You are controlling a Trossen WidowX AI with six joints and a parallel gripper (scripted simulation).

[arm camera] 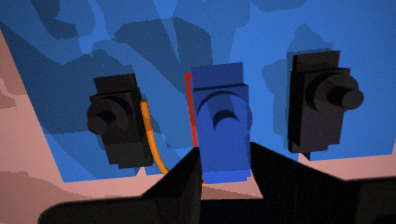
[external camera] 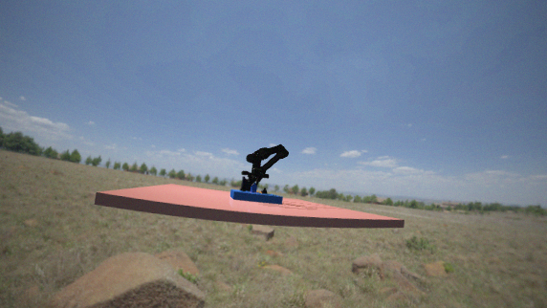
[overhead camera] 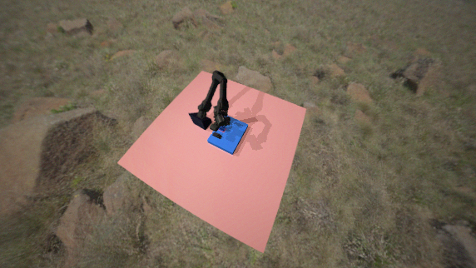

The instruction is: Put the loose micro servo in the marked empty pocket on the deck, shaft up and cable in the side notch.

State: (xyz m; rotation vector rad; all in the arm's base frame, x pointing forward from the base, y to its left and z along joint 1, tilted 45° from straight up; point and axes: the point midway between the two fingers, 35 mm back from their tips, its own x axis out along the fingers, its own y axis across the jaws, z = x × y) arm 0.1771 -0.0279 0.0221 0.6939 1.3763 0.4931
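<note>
My gripper tip is 12 cm short of the blue deck, 6 cm above it and 1 cm to the left of it.
</note>
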